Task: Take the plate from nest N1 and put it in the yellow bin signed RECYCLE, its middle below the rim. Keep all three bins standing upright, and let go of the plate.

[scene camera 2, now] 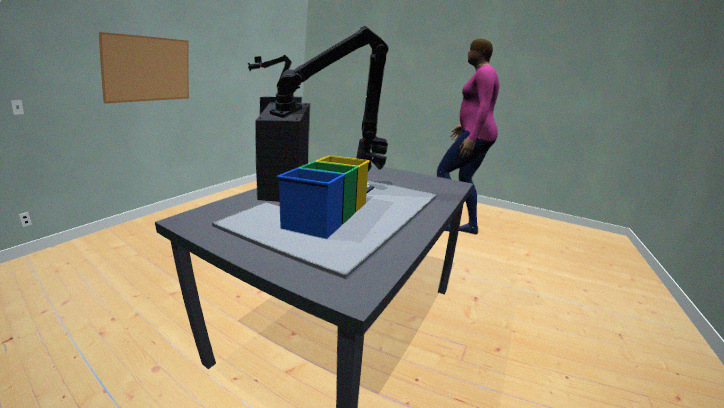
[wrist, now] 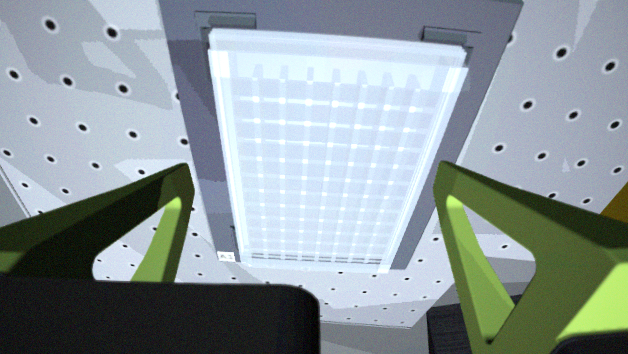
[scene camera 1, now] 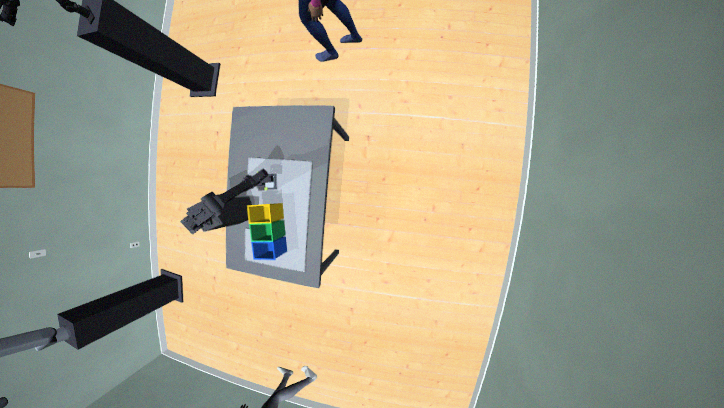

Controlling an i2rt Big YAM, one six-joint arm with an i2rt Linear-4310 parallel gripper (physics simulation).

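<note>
A clear plate with a grid of wells sits in a dark grey nest, with a small "A1" label at its near left corner. My gripper is open and empty. Its green fingers stand apart, one to each side of the plate in the wrist view, above the board. The yellow bin stands upright beside the green bin, and the blue bin stands at the end of the row. The RECYCLE sign cannot be read here. In scene camera 2 the bins largely hide the nest.
The nest and bins stand on a light perforated board on a dark grey table. The bins stand close together in a row. A person stands past the table's far end.
</note>
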